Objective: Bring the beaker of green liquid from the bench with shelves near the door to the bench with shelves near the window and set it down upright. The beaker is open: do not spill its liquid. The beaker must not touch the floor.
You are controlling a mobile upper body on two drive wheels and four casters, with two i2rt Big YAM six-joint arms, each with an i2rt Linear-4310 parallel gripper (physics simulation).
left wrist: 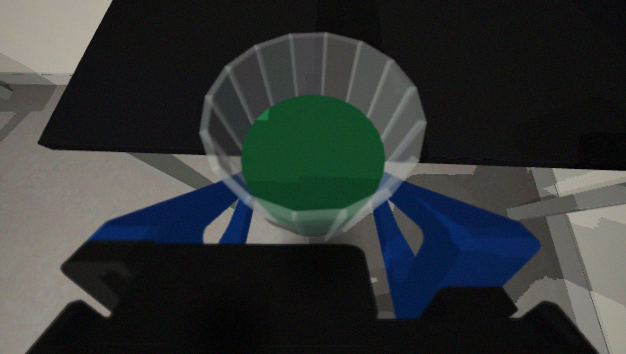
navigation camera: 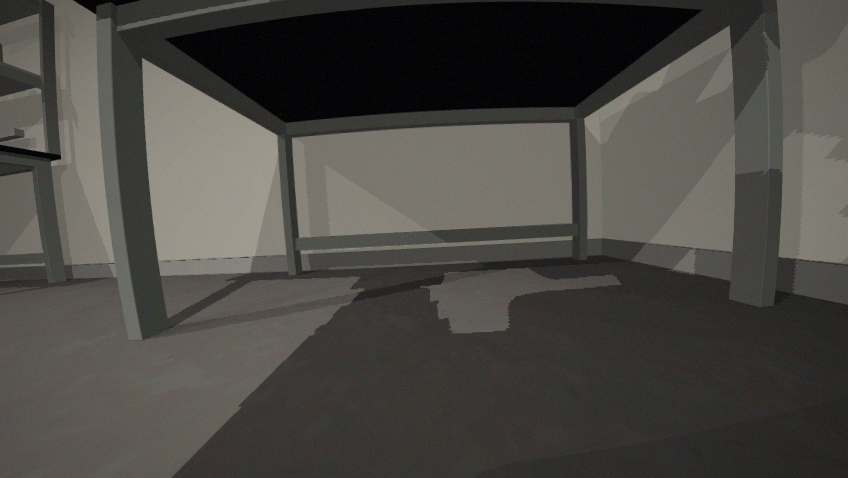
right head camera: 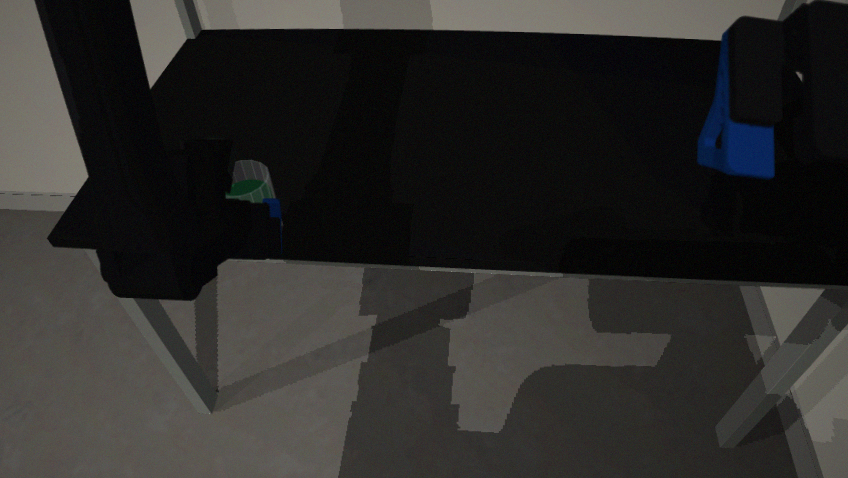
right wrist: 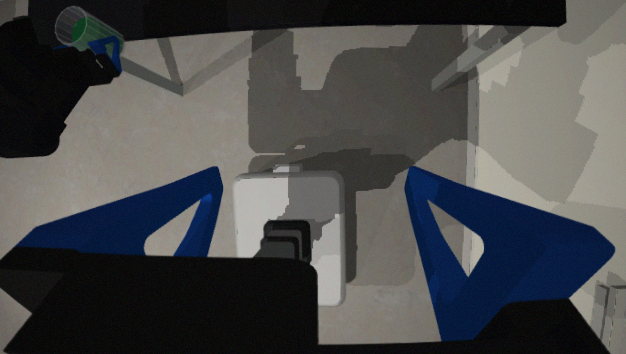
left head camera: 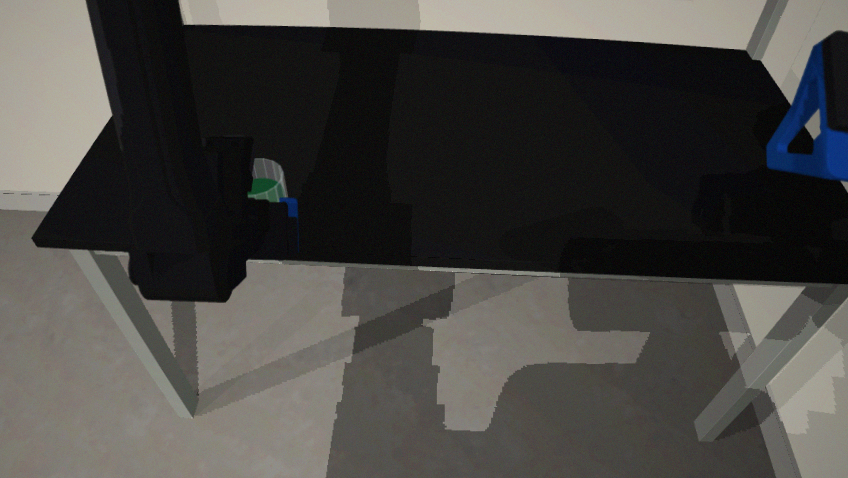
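The clear open beaker (left head camera: pixel 267 188) (right head camera: pixel 249 188) (left wrist: pixel 312 140) (right wrist: pixel 80 29) holds green liquid and looks about upright. My left gripper (left head camera: pixel 271 204) (right head camera: pixel 252 205) (left wrist: pixel 313 176) (right wrist: pixel 101 41) is shut on it, a blue finger on each side. It holds the beaker near the front edge of a black-topped bench (left head camera: pixel 475 148) (right head camera: pixel 504 148) (left wrist: pixel 150 90) (right wrist: pixel 350 12), at the picture's left. In the left wrist view, floor shows below the beaker's base. My right gripper (right wrist: pixel 313 177) is open and empty, over the robot's base. Whether this bench has shelves does not show.
The bench's grey front legs (navigation camera: pixel 127 195) (navigation camera: pixel 754 225) stand on the floor. Another bench with shelves (navigation camera: pixel 50 89) stands at the far left in the navigation view. A wall (right wrist: pixel 535 160) runs close along the right. The robot's white base (right wrist: pixel 260 200) stands before the bench.
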